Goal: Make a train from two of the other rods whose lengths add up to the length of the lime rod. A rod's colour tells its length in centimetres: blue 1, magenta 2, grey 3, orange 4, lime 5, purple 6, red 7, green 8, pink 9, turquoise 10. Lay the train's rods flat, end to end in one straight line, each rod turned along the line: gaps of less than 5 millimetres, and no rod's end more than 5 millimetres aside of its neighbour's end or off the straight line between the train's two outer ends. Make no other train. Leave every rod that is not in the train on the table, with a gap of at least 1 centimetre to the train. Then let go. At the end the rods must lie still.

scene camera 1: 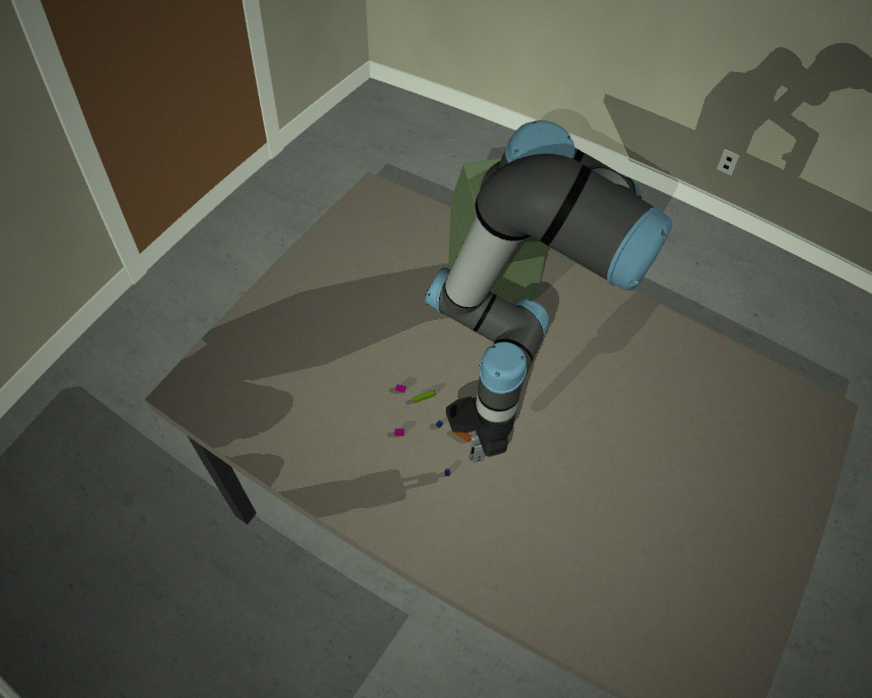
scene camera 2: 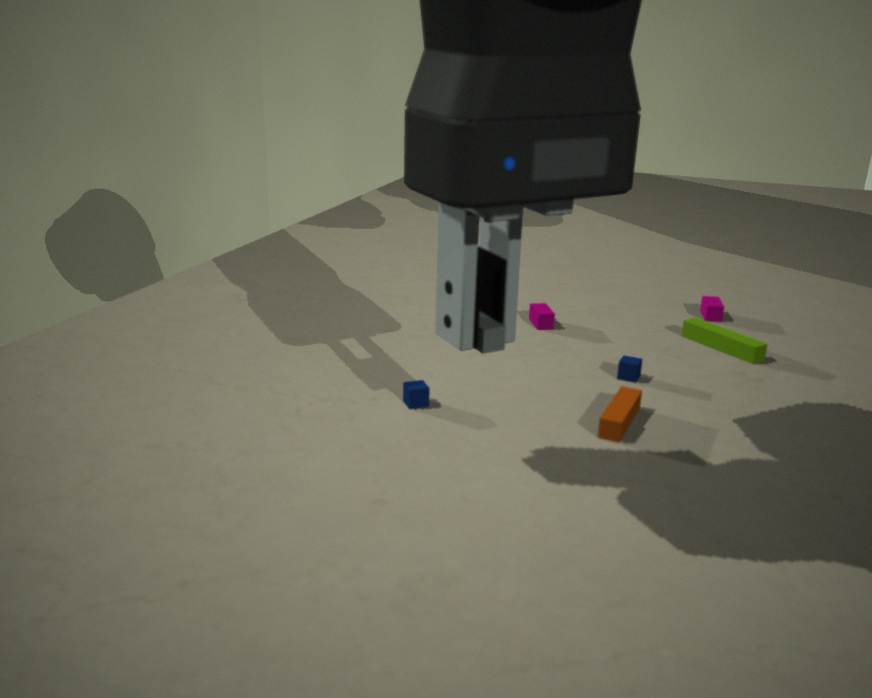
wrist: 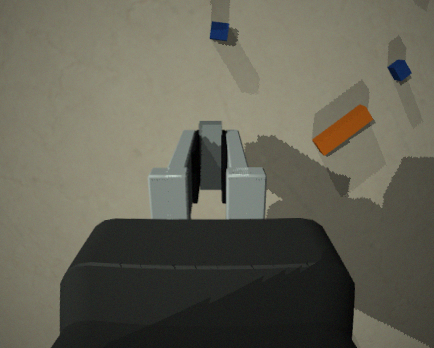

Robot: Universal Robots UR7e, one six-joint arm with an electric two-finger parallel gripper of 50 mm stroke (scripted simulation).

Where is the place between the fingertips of my gripper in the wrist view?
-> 211,152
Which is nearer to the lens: the grey rod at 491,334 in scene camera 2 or the orange rod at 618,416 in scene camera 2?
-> The grey rod.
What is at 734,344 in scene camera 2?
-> A lime rod.
